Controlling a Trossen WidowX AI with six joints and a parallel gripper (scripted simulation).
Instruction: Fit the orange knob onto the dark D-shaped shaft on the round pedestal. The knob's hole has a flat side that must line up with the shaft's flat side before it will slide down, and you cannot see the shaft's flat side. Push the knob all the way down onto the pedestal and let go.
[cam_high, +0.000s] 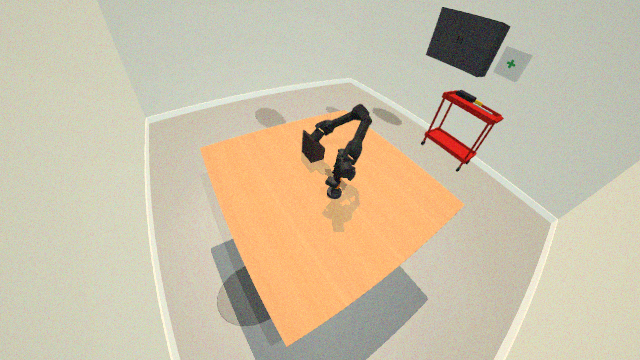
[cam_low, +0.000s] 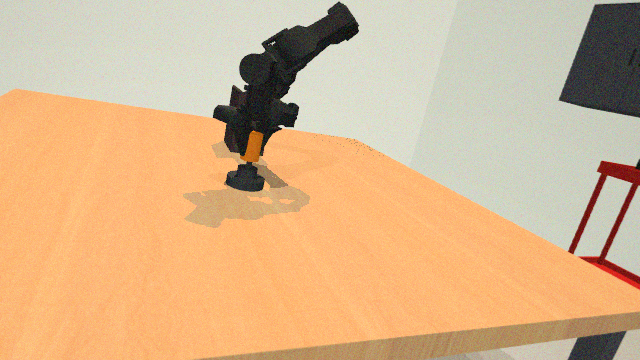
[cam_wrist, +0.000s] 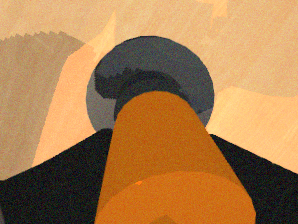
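The orange knob lies 2 cm above my gripper tip. Round my gripper tip: round dark pedestal 4 cm below.
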